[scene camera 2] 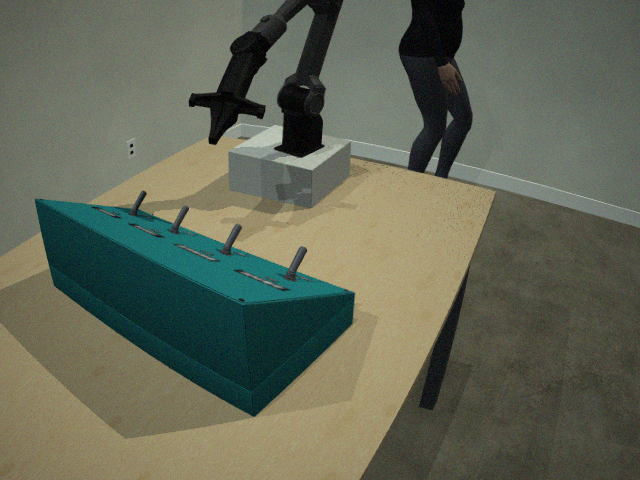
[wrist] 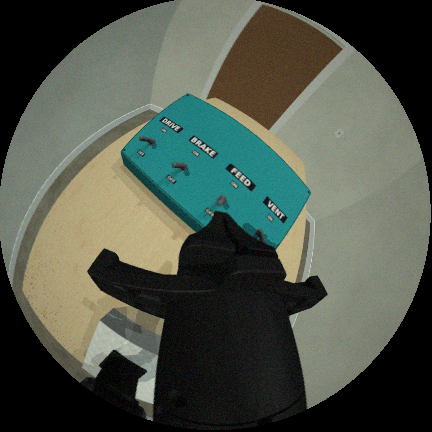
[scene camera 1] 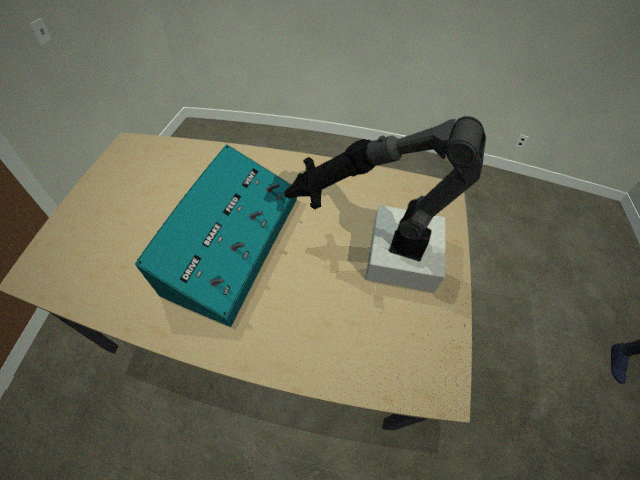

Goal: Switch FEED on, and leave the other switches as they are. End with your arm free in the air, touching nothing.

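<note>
The teal switch box (scene camera 1: 180, 222) (scene camera 2: 139, 289) (wrist: 225, 135) has a row of upright levers. The FEED lever (scene camera 1: 255, 214) (scene camera 2: 179, 219) (wrist: 221, 200) stands between the BRAKE lever (scene camera 1: 237, 246) (scene camera 2: 231, 238) (wrist: 180, 166) and the VENT lever (scene camera 1: 272, 189) (scene camera 2: 138, 203) (wrist: 259, 234). The DRIVE lever (scene camera 1: 217, 282) (scene camera 2: 296, 263) (wrist: 148, 141) is at the other end. All levers lean alike, seemingly to the OFF side facing the arm. My gripper (scene camera 1: 287, 194) (scene camera 2: 212, 142) (wrist: 218, 220) is shut and empty, in the air, apart from the levers. Its fingertips partly hide the VENT end in the wrist view.
The box stands on a wooden table (scene camera 1: 330, 341) (scene camera 2: 413, 248) (wrist: 65, 255). The arm's pale base block (scene camera 1: 405, 279) (scene camera 2: 268, 178) (wrist: 97, 345) stands on the robot side of the box. A person (scene camera 2: 434, 93) stands beyond the table, and a foot (scene camera 1: 618, 361) shows at the right.
</note>
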